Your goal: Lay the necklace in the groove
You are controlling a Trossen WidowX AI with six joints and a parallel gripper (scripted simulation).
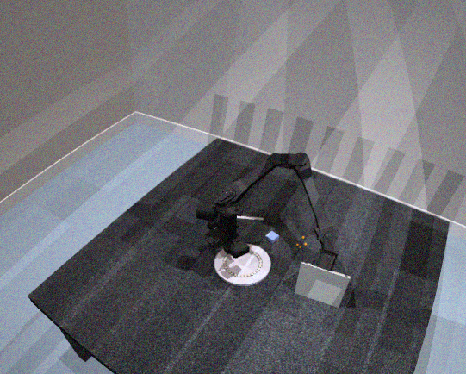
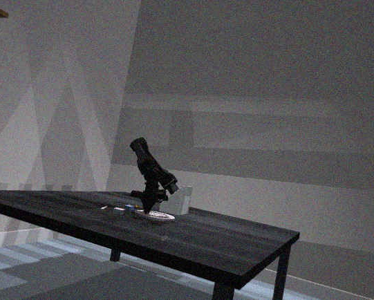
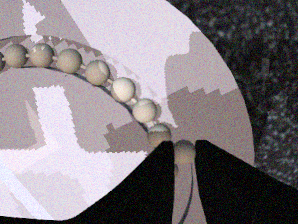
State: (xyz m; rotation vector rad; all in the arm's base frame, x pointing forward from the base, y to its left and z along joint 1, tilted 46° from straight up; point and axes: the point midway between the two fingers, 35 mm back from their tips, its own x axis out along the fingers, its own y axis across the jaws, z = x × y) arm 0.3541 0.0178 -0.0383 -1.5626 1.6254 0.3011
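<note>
My gripper tip is 70 mm past the round white bead board, 10 mm to the right of it and 10 mm above it. The rest, counted from my gripper tip: small white block 100 mm ahead, 90 mm to the right, 10 mm below; small blue cube 170 mm to the right, 90 mm behind, 10 mm below; thin white stick 220 mm to the right, 50 mm ahead, 20 mm below.
</note>
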